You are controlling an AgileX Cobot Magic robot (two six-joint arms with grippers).
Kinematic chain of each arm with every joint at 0, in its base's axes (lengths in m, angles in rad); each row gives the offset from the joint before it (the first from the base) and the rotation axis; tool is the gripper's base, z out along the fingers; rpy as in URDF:
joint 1: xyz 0 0 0.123 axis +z
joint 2: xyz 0 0 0 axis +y
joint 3: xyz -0.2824 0 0.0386 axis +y
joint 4: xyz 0.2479 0 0.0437 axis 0.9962 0 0.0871
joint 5: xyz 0 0 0 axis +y
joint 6: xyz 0.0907 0 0.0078 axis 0.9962 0 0.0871
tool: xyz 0 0 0 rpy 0 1.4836 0
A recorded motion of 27 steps. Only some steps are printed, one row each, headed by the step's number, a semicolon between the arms.
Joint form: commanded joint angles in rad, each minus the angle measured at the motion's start. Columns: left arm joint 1, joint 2, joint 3, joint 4, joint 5, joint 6; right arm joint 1, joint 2, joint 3, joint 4, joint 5, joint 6.
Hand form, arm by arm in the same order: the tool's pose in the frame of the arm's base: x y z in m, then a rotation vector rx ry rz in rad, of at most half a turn. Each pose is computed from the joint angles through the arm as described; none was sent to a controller.
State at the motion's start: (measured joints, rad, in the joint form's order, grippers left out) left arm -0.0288 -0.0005 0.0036 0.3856 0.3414 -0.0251; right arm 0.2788 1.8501 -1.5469 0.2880 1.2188 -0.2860
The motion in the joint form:
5: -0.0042 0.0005 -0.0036 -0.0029 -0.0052 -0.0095; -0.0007 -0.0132 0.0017 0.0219 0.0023 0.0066
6: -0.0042 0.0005 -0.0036 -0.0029 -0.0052 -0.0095; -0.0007 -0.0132 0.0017 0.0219 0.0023 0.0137
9: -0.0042 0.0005 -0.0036 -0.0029 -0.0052 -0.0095; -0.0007 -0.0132 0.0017 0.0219 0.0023 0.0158
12: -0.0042 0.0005 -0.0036 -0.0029 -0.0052 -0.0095; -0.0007 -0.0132 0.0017 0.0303 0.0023 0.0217
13: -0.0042 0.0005 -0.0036 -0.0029 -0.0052 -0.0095; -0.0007 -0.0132 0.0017 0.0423 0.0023 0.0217
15: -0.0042 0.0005 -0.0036 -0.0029 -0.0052 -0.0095; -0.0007 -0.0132 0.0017 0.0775 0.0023 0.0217
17: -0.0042 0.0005 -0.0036 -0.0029 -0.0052 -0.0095; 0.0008 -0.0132 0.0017 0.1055 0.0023 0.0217
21: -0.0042 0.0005 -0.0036 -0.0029 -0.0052 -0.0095; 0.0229 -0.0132 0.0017 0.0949 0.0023 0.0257
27: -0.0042 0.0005 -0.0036 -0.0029 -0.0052 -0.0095; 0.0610 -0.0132 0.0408 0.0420 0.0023 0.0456
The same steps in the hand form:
5: 0.0538 0.0095 0.1849 0.2371 1.7913 0.3219; 0.3538 0.1281 0.2698 -0.6930 2.8825 0.4460
6: 0.0538 0.0095 0.1849 0.2371 1.7913 0.3219; 0.3538 0.1281 0.2698 -0.6830 2.8858 0.4469
9: 0.0538 0.0095 0.1849 0.2371 1.7913 0.3219; 0.3538 0.1281 0.2698 -0.6800 2.8868 0.4472
12: 0.0538 0.0095 0.1849 0.2371 1.7913 0.3219; 0.3536 0.1288 0.2700 -0.6679 2.8887 0.4600
13: 0.0538 0.0095 0.1849 0.2371 1.7913 0.3219; 0.3534 0.1298 0.2703 -0.6624 2.8874 0.4771
15: 0.0538 0.0095 0.1849 0.2371 1.7913 0.3219; 0.3529 0.1325 0.2713 -0.6464 2.8830 0.5274
17: 0.0538 0.0095 0.1849 0.2371 1.7913 0.3219; 0.3522 0.1353 0.2722 -0.6357 2.8786 0.5675
21: 0.0538 0.0095 0.1849 0.2371 1.7913 0.3219; 0.3493 0.1422 0.2718 -0.6676 2.8785 0.5559
27: 0.0538 0.0095 0.1849 0.2371 1.7913 0.3219; 0.3403 0.1497 0.2601 -0.7204 2.9262 0.4873

